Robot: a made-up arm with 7 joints. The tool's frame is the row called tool. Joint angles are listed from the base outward.
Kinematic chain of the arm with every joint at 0, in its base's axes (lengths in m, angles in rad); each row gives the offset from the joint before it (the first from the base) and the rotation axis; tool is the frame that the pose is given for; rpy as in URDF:
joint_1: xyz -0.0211 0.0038 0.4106 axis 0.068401 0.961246 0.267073
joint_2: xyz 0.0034 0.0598 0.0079 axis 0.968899 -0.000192 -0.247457
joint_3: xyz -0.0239 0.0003 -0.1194 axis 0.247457 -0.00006 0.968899
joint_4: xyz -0.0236 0.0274 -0.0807 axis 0.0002 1 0.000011
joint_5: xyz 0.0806 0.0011 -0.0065 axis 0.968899 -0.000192 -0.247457
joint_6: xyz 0.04 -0.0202 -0.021 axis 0.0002 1 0.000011
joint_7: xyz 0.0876 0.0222 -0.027 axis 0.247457 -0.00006 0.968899
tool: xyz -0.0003 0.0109 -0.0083 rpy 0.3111 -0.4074 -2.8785
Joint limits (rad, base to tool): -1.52..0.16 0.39..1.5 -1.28..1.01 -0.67..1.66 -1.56..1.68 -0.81..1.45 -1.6..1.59
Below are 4 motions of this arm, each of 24 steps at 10 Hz.
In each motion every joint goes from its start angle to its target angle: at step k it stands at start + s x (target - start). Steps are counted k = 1, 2, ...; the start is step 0. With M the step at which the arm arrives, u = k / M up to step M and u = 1 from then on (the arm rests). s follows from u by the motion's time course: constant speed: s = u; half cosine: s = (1 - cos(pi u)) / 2; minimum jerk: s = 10 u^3 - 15 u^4 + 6 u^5.
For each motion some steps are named. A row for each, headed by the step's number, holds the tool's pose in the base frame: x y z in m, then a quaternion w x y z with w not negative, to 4 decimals.
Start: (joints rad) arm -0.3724 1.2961 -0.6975 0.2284 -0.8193 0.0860 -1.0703
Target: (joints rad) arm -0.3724 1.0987 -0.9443 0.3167 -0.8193 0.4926 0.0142
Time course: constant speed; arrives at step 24
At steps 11, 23, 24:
11: 0.1738 0.2627 0.1969 0.1152 0.5891 -0.0554 0.7979
23: 0.1374 0.2543 0.1617 0.1046 -0.6044 0.1767 -0.7698
24: 0.1342 0.2533 0.1593 0.1206 -0.6033 0.1900 -0.7651

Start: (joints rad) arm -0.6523 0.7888 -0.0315 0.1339 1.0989 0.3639 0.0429
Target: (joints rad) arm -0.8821 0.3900 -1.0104 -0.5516 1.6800 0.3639 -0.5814
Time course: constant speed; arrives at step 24
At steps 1, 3, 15, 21, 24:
1: 0.2619 0.2243 0.3981 0.3197 0.1483 0.6181 -0.7027
3: 0.2673 0.1959 0.3982 0.2750 0.1680 0.6295 -0.7070
15: 0.2378 0.0352 0.4104 0.0468 0.3189 0.6514 -0.6869
21: 0.1899 -0.0206 0.4223 0.0366 -0.4056 -0.6328 0.6585
24: 0.1614 -0.0389 0.4289 0.0713 -0.4488 -0.6166 0.6428

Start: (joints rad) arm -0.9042 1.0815 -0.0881 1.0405 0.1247 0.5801 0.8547
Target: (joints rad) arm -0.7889 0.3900 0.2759 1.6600 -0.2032 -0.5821 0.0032
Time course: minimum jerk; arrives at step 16
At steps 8, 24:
8: 0.2346 0.3329 0.2159 0.5829 -0.1799 0.1072 -0.7851
24: 0.2177 0.2327 0.1119 0.3747 -0.2269 -0.1596 -0.8847

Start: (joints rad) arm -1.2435 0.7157 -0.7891 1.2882 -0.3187 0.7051 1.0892
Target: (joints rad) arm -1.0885 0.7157 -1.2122 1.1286 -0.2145 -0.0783 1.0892
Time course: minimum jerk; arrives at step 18
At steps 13, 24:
13: 0.3308 0.2114 0.2570 0.4283 0.1817 0.4367 -0.7699
24: 0.3293 0.1991 0.2475 0.3719 0.2025 0.4251 -0.8000

